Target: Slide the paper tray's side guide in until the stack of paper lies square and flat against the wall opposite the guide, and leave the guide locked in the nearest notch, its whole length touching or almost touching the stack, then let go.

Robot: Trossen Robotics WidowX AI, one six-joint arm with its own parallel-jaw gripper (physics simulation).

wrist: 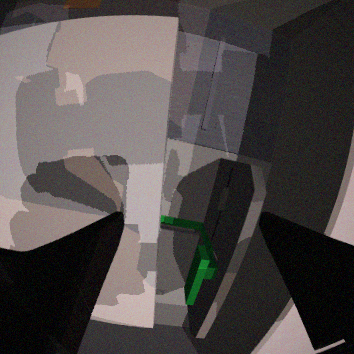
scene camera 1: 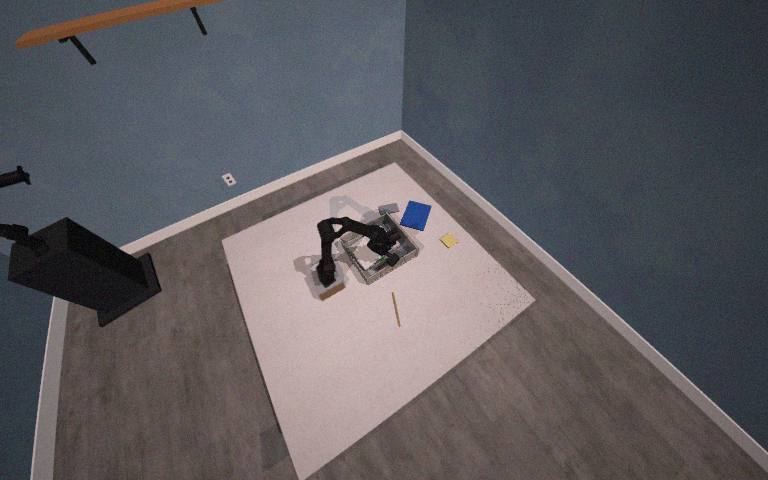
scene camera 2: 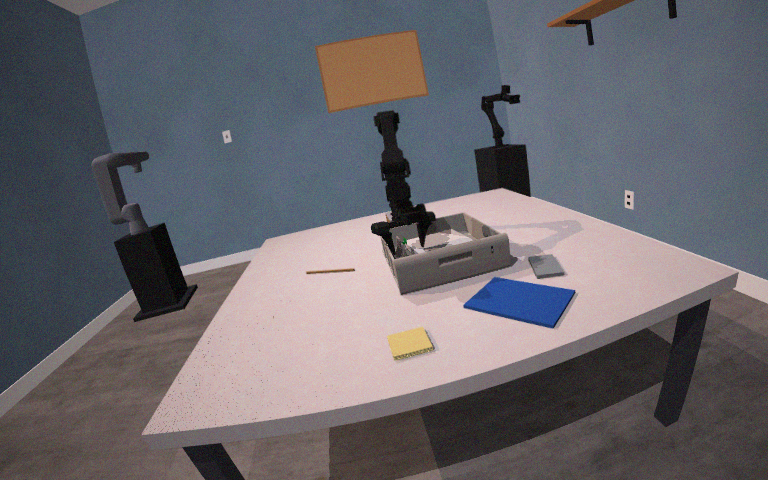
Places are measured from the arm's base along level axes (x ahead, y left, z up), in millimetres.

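Pixels of known places: gripper, fingertip midpoint: (wrist: pixel 192 219) (scene camera 1: pixel 385 258) (scene camera 2: pixel 408 250); arm's base, link origin: (scene camera 1: pixel 327 279).
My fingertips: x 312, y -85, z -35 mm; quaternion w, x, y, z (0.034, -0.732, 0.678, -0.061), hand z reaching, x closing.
For each thing: its top centre in the pictures, then the offset to it from my fingertips. "pt": a spot on its surface instead. Level surfaces: height alone.
- grey paper tray, top centre: (scene camera 2: pixel 435 230) (scene camera 1: pixel 378 241) dx +24, dy +84, dz +48 mm
- white paper stack, top centre: (wrist: pixel 41 193) (scene camera 2: pixel 442 244) (scene camera 1: pixel 373 246) dx +5, dy +108, dz -7 mm
- dark side guide, surface spot: (wrist: pixel 239 190) pt dx +25, dy -19, dz +18 mm
- green latch piece, surface spot: (wrist: pixel 204 265) (scene camera 2: pixel 405 239) pt dx -8, dy -2, dz +33 mm
- blue folder, top centre: (scene camera 2: pixel 520 297) (scene camera 1: pixel 416 214) dx +370, dy +126, dz -40 mm
- grey block, top centre: (scene camera 2: pixel 545 264) (scene camera 1: pixel 388 208) dx +274, dy +281, dz -38 mm
- yellow pad, top centre: (scene camera 2: pixel 408 340) (scene camera 1: pixel 449 240) dx +378, dy -142, dz -37 mm
- thin brown stick, top centre: (scene camera 2: pixel 329 270) (scene camera 1: pixel 396 308) dx -133, dy -236, dz -41 mm
- table, surface height: dz -48 mm
The grey paper tray (scene camera 1: pixel 393 272) (scene camera 2: pixel 470 263) stands on the table, with the white paper stack (scene camera 1: pixel 365 257) (wrist: pixel 145 200) inside. In the wrist view the stack's right edge runs nearly straight up the picture. To its right stands the dark side guide (wrist: pixel 239 190), slanted in this view, with a green latch piece (scene camera 2: pixel 404 242) (wrist: pixel 204 265) beside it. A strip of tray floor shows between stack and guide. Whether they touch anywhere is unclear. My gripper (scene camera 2: pixel 407 249) (wrist: pixel 192 219) is open and empty, its fingers spread either side of guide and latch. The stack's far side is out of clear sight.
A blue folder (scene camera 1: pixel 415 215) (scene camera 2: pixel 521 301), a grey block (scene camera 1: pixel 388 208) (scene camera 2: pixel 545 266) and a yellow pad (scene camera 1: pixel 449 240) (scene camera 2: pixel 411 343) lie around the tray. A thin brown stick (scene camera 1: pixel 395 309) (scene camera 2: pixel 330 271) lies on the table (scene camera 1: pixel 339 367) (scene camera 2: pixel 271 339) at another side.
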